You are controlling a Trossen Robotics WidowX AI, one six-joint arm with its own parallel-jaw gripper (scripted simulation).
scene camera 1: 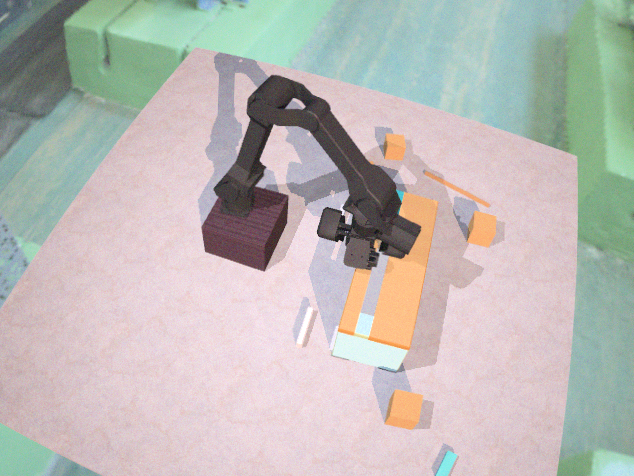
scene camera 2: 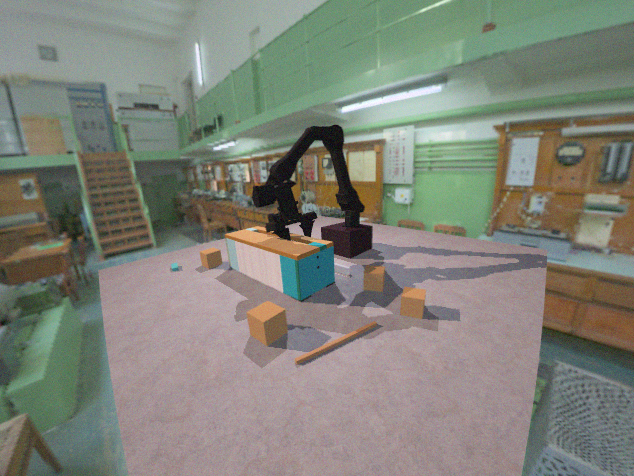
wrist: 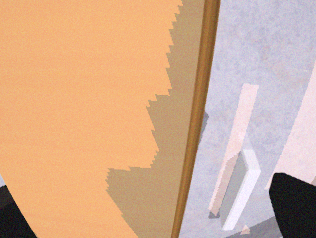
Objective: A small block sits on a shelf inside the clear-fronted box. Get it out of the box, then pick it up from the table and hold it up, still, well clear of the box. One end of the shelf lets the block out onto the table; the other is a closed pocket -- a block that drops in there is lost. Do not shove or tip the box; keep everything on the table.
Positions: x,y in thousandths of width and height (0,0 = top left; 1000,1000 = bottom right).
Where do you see a long box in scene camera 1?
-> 599,667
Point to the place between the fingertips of my gripper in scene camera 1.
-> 570,514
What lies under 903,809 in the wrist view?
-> My gripper.
